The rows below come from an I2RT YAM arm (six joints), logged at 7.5 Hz.
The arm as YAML. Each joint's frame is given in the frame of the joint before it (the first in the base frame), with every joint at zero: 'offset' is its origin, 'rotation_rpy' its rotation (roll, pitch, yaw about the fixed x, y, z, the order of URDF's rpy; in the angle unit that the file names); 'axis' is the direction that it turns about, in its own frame. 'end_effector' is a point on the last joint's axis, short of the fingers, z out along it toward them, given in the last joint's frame.
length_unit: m
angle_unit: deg
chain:
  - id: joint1
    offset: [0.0, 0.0, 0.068]
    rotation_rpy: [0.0, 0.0, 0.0]
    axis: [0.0, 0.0, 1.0]
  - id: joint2
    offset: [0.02, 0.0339, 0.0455]
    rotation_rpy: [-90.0, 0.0, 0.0]
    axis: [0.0, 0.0, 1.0]
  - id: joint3
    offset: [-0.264, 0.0, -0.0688]
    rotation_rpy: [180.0, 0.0, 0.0]
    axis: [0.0, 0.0, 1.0]
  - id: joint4
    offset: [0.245, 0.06, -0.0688]
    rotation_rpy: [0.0, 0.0, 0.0]
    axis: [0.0, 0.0, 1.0]
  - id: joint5
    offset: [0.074, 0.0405, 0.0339]
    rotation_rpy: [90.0, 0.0, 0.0]
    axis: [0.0, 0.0, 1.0]
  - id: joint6
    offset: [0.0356, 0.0, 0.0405]
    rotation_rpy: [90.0, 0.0, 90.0]
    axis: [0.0, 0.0, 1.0]
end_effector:
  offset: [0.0, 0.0, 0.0]
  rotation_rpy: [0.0, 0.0, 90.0]
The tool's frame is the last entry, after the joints.
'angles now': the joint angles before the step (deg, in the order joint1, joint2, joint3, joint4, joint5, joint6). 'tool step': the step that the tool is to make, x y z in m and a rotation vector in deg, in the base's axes. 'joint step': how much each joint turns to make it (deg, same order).
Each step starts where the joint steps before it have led.
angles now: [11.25, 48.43, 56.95, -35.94, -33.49, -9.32]
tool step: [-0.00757, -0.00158, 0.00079, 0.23, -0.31, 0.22]
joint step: [-0.09, -1.67, -0.35, -0.97, -0.35, 0.01]
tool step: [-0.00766, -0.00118, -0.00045, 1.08, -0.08, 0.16]
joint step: [0.00, -1.93, -0.87, -0.18, -0.61, 1.04]
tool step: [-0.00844, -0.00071, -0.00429, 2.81, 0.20, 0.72]
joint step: [0.00, -2.73, -2.37, 1.57, -1.84, 2.73]
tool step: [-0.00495, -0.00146, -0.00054, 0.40, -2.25, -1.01]
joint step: [0.00, -2.02, -1.41, 1.94, 0.95, 0.44]
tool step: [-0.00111, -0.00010, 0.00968, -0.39, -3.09, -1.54]
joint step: [0.53, -0.18, 1.30, 1.32, 2.28, -0.26]
